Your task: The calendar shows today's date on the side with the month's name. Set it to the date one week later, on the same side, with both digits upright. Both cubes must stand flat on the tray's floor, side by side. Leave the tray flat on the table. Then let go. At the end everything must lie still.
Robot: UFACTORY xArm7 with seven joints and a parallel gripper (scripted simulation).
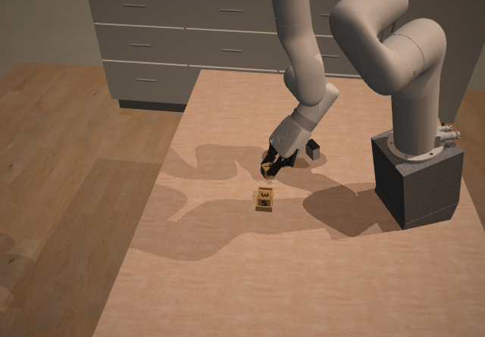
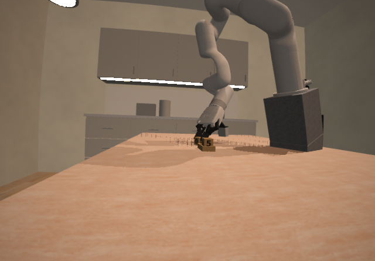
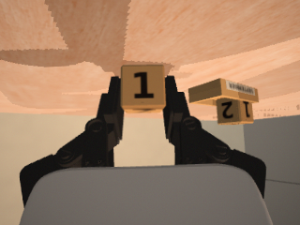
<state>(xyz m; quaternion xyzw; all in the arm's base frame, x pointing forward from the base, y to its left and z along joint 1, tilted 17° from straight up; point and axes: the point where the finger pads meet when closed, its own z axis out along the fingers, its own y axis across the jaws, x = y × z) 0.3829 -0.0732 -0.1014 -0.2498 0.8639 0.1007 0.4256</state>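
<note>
The wooden cube is 2 cm below my hand, 1 cm to the left of it and 1 cm ahead of it.
</note>
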